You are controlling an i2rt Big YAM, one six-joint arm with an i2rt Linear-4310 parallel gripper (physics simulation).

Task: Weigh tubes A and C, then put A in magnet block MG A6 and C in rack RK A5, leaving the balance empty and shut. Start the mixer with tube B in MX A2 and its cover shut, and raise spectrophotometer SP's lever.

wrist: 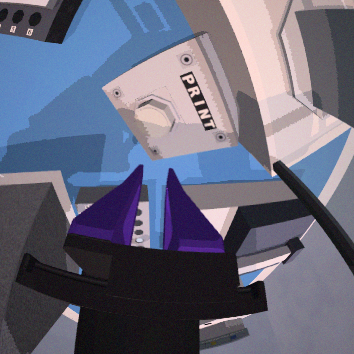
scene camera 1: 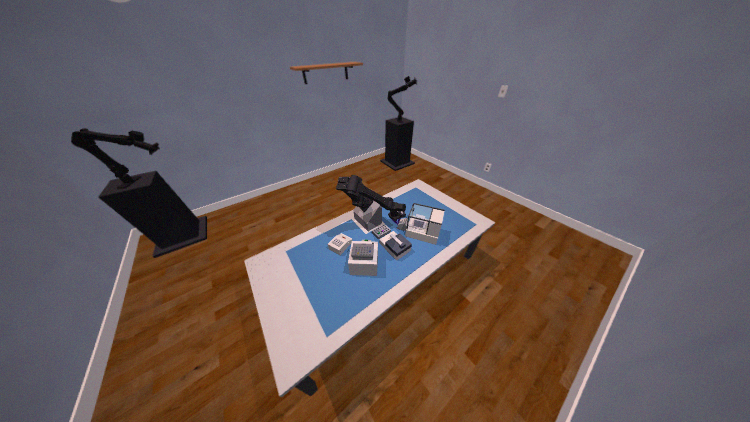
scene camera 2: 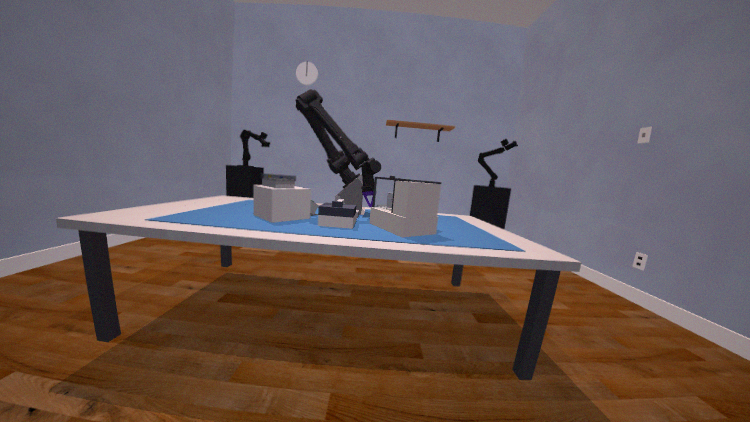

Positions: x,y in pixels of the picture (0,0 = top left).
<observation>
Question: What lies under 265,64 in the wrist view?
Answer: A balance.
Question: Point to a spectrophotometer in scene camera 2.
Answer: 336,214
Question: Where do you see a mixer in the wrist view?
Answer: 231,327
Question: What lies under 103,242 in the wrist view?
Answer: My gripper.
</observation>
